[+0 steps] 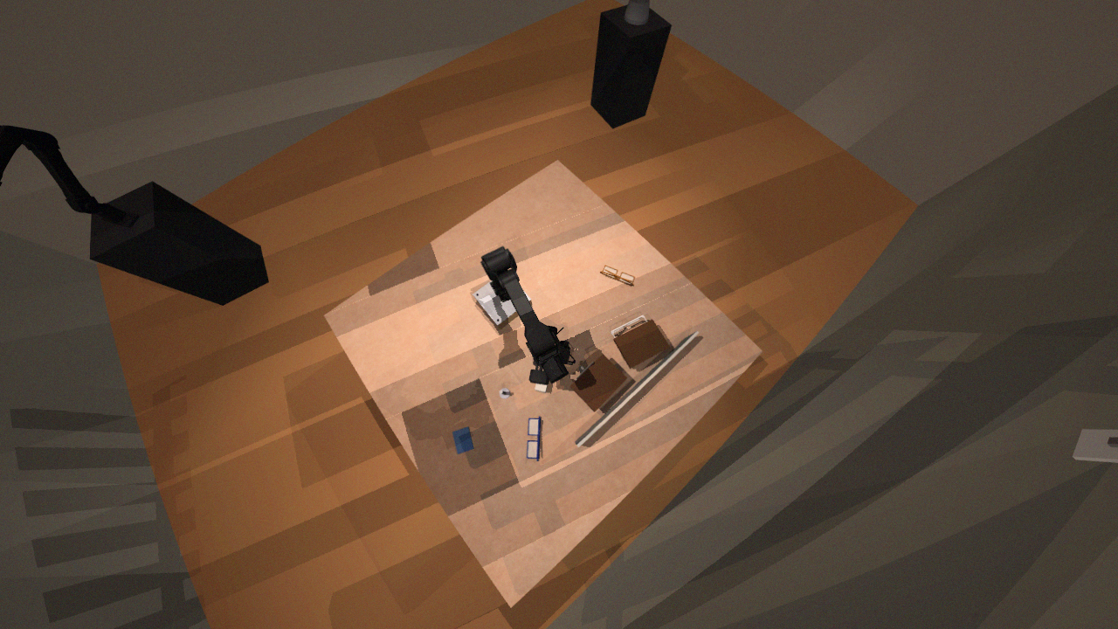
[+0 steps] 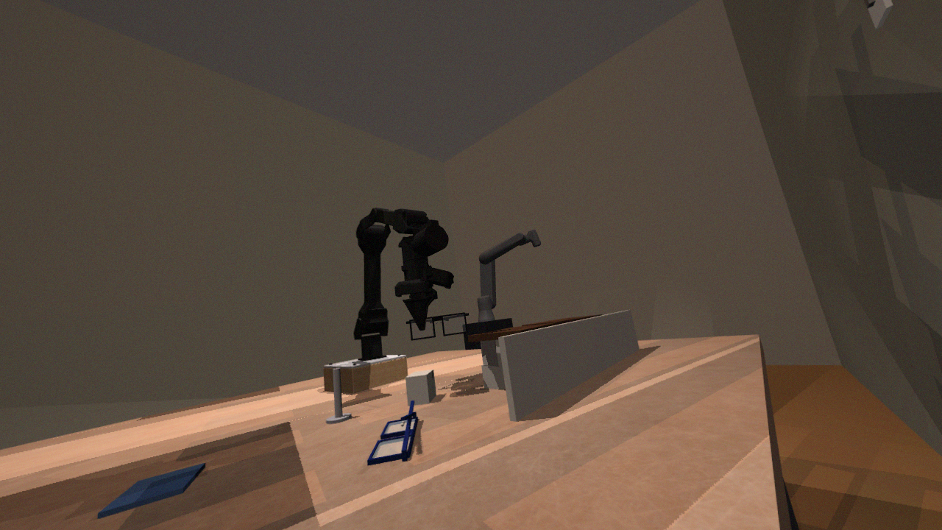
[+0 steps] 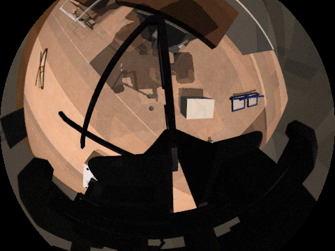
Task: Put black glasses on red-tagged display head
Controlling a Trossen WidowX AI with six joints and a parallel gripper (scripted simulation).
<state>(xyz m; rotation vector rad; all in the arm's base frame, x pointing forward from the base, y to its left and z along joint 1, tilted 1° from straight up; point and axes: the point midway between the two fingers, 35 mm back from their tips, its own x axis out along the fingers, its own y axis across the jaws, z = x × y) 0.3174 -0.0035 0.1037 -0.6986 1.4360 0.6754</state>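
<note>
Now: gripper tip 2 cm short of the grey post, 19 cm to the left of it and 11 cm above it. The rest, counted from my gripper tip: white cube 6 cm ahead, 5 cm to the right, 10 cm below; long grey panel 25 cm ahead, 25 cm to the left, 8 cm below; grey display head 14 cm ahead, 12 cm to the left, 7 cm below.
</note>
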